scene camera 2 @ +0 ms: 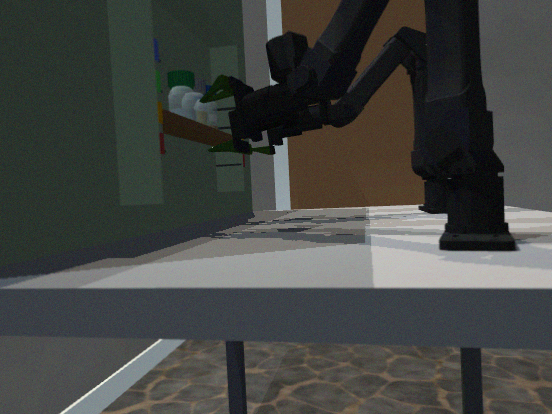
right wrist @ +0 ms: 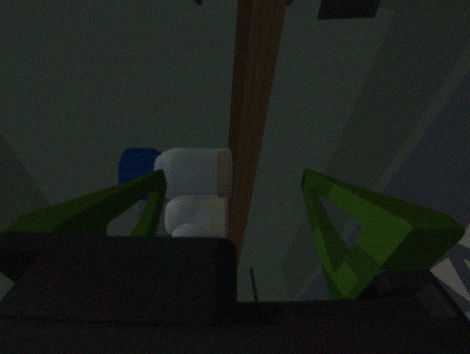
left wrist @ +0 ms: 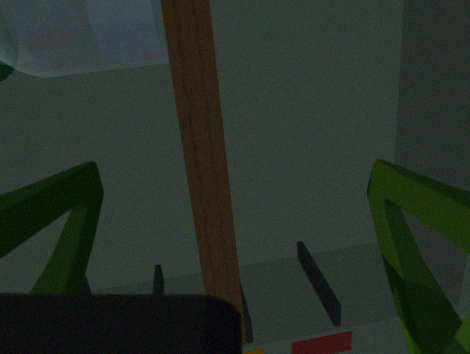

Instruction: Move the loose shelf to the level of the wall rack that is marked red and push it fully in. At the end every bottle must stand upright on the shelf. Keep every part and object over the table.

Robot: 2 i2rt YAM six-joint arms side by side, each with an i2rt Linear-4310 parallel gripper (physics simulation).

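Observation:
The loose brown shelf (scene camera 2: 192, 128) (left wrist: 202, 150) (right wrist: 255, 100) is at the wall rack (scene camera 2: 139, 150). Its near end is beside the orange mark (scene camera 2: 160, 112), above the red mark (scene camera 2: 161, 144) (left wrist: 322, 343). A green-capped bottle (scene camera 2: 181, 96) (left wrist: 100, 37) and a blue-capped bottle (right wrist: 192, 172) stand upright on it, with a smaller bottle (scene camera 2: 201, 111) (right wrist: 197, 215). My left gripper (scene camera 2: 206, 125) (left wrist: 235, 176) is open, with its fingertips on either side of the shelf's edge. My right gripper (right wrist: 233, 176) is open around the shelf line, one finger beside the blue-capped bottle; in the scene view it is partly hidden.
Dark rack brackets (left wrist: 320, 285) show beside the shelf's edge. A blue mark (scene camera 2: 156, 50) and a green mark (scene camera 2: 159, 81) are higher on the rack. The table (scene camera 2: 300, 260) lies below, against the green wall (scene camera 2: 60, 125). Both arms reach in close together from the right of the scene view.

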